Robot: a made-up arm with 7 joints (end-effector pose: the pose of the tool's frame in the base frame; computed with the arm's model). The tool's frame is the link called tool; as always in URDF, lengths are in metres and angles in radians. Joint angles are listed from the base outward.
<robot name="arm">
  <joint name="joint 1" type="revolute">
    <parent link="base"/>
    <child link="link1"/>
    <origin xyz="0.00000 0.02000 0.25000"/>
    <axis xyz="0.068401 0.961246 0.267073"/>
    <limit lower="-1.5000" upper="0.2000"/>
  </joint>
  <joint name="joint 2" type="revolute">
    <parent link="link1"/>
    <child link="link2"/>
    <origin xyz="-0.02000 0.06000 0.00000"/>
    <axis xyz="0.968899 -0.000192 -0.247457"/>
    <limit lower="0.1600" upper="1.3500"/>
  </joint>
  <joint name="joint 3" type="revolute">
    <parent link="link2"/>
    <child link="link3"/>
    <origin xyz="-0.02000 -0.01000 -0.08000"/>
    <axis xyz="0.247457 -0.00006 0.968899"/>
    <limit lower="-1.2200" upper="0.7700"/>
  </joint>
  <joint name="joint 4" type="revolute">
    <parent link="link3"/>
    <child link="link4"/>
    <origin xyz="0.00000 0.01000 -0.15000"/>
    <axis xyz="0.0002 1 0.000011"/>
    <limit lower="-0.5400" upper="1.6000"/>
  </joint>
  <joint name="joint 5" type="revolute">
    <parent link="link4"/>
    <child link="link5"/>
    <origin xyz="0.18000 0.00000 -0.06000"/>
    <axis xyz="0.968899 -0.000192 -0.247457"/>
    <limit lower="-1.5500" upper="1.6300"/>
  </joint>
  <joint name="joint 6" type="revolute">
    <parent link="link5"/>
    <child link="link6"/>
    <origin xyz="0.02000 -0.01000 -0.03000"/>
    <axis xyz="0.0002 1 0.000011"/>
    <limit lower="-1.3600" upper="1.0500"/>
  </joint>
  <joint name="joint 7" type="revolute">
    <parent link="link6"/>
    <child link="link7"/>
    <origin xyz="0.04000 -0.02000 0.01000"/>
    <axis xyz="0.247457 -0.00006 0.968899"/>
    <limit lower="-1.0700" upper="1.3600"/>
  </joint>
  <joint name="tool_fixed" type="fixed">
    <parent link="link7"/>
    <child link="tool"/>
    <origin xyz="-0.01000 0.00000 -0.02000" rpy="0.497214 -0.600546 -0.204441"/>
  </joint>
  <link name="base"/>
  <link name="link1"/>
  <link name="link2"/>
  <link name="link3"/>
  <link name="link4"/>
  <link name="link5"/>
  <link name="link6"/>
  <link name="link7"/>
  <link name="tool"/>
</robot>
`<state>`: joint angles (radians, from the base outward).
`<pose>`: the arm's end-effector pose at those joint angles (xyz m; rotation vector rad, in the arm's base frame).
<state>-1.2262 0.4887 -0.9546 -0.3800 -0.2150 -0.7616 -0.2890</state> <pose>0.2354 -0.1295 0.1871 -0.3298 -2.5886 -1.4737</pose>
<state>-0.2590 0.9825 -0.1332 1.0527 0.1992 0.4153 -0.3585</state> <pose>0.1168 0.4408 -0.0473 1.0991 0.7808 -0.4370</pose>
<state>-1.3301 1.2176 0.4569 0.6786 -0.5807 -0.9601 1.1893</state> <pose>0.2756 0.3646 0.4360 -0.0568 -1.9920 2.3147</pose>
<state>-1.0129 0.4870 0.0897 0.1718 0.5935 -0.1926 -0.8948</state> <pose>0.4185 0.1376 0.2247 1.3030 -1.2052 -1.1533</pose>
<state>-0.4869 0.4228 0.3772 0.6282 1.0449 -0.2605 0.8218</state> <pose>0.2812 0.2829 -0.0583 1.9896 -0.8657 0.1691</pose>
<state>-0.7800 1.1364 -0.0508 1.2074 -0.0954 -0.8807 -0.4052</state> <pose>0.2799 0.4331 0.1065 1.3500 -0.9350 -0.5262</pose>
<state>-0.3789 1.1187 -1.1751 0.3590 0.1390 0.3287 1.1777</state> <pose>0.1324 0.2867 -0.1306 2.1314 -0.7026 -0.7161</pose>
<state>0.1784 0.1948 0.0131 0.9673 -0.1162 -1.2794 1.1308</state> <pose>-0.0432 0.1356 -0.1910 1.1133 -0.5096 1.0484</pose>
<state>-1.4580 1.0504 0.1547 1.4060 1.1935 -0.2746 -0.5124</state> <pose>0.3656 0.4111 0.2406 1.6286 -0.1335 -0.7096</pose>
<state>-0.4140 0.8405 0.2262 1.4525 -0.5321 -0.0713 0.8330</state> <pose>0.1309 0.4018 -0.0882 1.3747 0.4516 1.1634</pose>
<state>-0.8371 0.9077 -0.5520 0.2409 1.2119 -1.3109 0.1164</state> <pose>0.3694 0.1716 0.0877 -1.0852 1.8358 2.1517</pose>
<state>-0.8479 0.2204 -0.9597 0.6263 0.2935 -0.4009 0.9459</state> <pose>0.2966 -0.0826 -0.0755 0.8597 -1.6063 -0.3212</pose>
